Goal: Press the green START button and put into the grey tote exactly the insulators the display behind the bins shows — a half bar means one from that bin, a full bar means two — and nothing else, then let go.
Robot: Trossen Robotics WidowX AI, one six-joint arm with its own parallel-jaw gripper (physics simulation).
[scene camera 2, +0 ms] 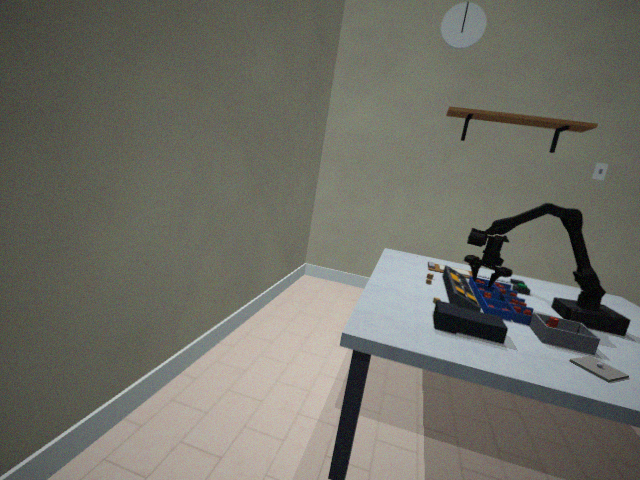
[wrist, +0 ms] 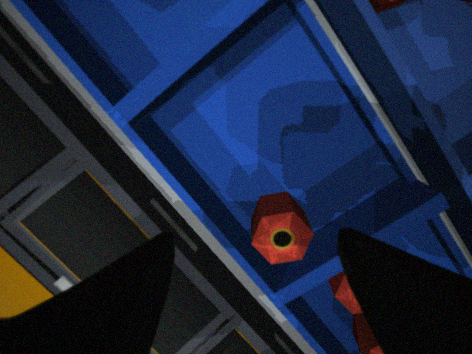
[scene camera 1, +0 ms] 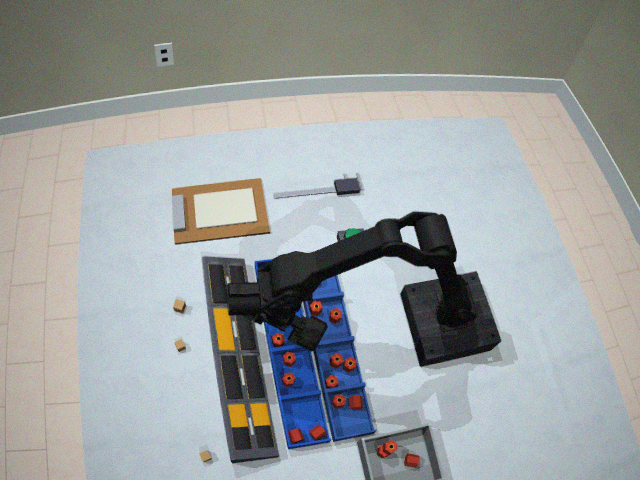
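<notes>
My gripper (scene camera 2: 483, 283) (wrist: 256, 241) is open and empty, above the second bin from the far end in the row beside the display. One red insulator (scene camera 1: 278, 339) (wrist: 282, 225) stands upright in that bin, between and below the fingertips in the wrist view. The display (scene camera 1: 255, 452) shows one full orange bar (scene camera 1: 224, 329) and two half bars (scene camera 1: 237, 415) (scene camera 1: 260, 414); the arm covers part of it. Other insulators stand or lie in the blue bins. The grey tote (scene camera 1: 435, 454) (scene camera 2: 566, 338) holds three insulators. The green button (scene camera 1: 353, 233) (scene camera 2: 522, 285) is partly behind the arm.
A clipboard (scene camera 1: 221, 236) and a caliper (scene camera 1: 305, 193) lie beyond the bins. Small wooden cubes (scene camera 1: 179, 305) (scene camera 1: 179, 344) (scene camera 1: 205, 455) lie behind the display. A black box (scene camera 2: 469, 322) and a flat plate (scene camera 2: 599, 367) lie toward the table edge.
</notes>
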